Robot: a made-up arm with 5 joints. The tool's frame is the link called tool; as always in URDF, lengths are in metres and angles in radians. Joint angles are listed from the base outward. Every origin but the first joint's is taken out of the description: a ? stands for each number. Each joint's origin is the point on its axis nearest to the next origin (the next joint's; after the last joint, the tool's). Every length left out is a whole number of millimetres.
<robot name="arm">
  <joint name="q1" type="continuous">
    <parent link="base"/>
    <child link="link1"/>
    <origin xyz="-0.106 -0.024 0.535" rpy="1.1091 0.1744 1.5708"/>
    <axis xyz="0 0 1"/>
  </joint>
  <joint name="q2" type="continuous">
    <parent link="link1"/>
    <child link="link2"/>
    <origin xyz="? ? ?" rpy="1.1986 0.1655 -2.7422"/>
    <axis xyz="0 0 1"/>
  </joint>
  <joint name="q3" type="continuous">
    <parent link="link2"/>
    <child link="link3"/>
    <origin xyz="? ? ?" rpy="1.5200 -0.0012 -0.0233"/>
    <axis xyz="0 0 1"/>
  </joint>
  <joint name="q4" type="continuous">
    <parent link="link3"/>
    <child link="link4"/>
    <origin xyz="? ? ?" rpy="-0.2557 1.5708 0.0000"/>
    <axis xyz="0 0 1"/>
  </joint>
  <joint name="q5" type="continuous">
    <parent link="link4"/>
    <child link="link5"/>
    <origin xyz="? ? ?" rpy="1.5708 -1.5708 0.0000"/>
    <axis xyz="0 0 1"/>
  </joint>
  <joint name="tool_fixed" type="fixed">
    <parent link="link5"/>
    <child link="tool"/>
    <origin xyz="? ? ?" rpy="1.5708 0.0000 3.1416"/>
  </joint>
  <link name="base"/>
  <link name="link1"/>
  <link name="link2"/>
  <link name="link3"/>
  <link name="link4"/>
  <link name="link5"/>
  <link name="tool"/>
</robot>
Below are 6 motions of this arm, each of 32 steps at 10 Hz.
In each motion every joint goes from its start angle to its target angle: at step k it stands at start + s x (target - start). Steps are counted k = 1, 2, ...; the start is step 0. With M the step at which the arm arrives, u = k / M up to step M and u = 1 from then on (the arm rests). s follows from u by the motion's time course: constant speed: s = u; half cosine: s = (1 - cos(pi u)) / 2; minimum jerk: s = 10 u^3 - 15 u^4 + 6 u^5.
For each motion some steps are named. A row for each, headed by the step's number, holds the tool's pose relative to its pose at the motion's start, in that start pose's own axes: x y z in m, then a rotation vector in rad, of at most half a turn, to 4 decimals.
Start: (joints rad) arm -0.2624 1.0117 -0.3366 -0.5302 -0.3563
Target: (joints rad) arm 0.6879 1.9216 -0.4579 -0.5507 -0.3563
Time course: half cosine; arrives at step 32
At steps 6, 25, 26, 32:
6: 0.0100 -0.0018 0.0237 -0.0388 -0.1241 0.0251
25: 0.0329 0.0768 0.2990 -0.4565 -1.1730 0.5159
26: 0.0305 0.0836 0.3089 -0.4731 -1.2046 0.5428
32: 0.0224 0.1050 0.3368 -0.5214 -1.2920 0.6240

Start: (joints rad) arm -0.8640 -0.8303 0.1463 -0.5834 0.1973
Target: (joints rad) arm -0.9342 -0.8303 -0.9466 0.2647 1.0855
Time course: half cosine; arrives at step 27
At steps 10, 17, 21, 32:
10: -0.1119 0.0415 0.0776 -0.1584 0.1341 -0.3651
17: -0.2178 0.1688 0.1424 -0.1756 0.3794 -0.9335
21: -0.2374 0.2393 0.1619 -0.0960 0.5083 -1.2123
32: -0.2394 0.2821 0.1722 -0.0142 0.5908 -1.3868

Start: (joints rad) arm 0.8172 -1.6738 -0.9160 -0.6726 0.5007
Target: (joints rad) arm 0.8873 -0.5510 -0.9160 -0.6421 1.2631
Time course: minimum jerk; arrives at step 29
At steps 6, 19, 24, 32:
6: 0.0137 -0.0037 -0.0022 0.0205 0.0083 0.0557
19: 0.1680 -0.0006 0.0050 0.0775 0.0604 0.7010
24: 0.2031 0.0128 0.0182 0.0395 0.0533 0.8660
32: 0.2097 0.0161 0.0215 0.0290 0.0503 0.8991

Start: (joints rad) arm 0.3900 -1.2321 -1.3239 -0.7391 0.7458
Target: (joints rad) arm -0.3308 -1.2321 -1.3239 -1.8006 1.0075
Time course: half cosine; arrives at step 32
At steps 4, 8, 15, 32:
4: 0.0042 0.0013 -0.0009 0.0045 -0.0006 0.0236
8: 0.0172 0.0059 -0.0032 0.0145 0.0010 0.0925
15: 0.0610 0.0259 -0.0072 0.0206 0.0318 0.2965
32: 0.1559 0.0922 -0.0156 -0.0385 0.1923 0.6715

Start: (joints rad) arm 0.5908 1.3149 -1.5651 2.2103 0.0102
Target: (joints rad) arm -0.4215 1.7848 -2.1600 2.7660 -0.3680
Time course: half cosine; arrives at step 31
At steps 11, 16, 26, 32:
11: 0.0285 0.0267 0.0343 -0.0782 -0.2126 0.2236
16: 0.0469 0.0608 0.0710 -0.1561 -0.4208 0.4451
26: 0.0457 0.1429 0.1411 -0.3060 -0.8123 0.8648
32: 0.0404 0.1578 0.1516 -0.3309 -0.8760 0.9339

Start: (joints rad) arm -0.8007 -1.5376 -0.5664 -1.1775 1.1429
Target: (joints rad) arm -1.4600 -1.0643 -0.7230 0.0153 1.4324
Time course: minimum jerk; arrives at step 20
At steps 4, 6, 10, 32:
4: -0.0246 0.0210 0.0137 -0.0549 -0.0059 -0.0831
6: -0.0660 0.0661 0.0336 -0.1487 -0.0178 -0.2370
10: -0.1540 0.2544 0.0500 -0.3989 -0.0738 -0.7491
32: -0.1150 0.5456 -0.0500 -0.6258 -0.2458 -1.5270

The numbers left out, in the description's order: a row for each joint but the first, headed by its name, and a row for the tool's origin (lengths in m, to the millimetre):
q2: 0.047 0.098 0.000
q3: 0.005 0.016 0.000
q4: -0.137 -0.001 0.000
q5: -0.040 0.280 0.000
tool: 0.116 -0.009 0.000

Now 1 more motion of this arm.
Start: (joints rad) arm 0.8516 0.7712 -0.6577 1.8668 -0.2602
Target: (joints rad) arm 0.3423 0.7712 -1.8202 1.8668 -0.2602
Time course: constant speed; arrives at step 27
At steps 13, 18, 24, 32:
13: 0.0496 0.0223 -0.0129 0.0994 0.3095 0.2382
18: 0.0664 0.0335 -0.0156 0.1163 0.4257 0.3397
24: 0.0844 0.0482 -0.0171 0.1192 0.5635 0.4652
32: 0.0923 0.0559 -0.0171 0.1132 0.6318 0.5285

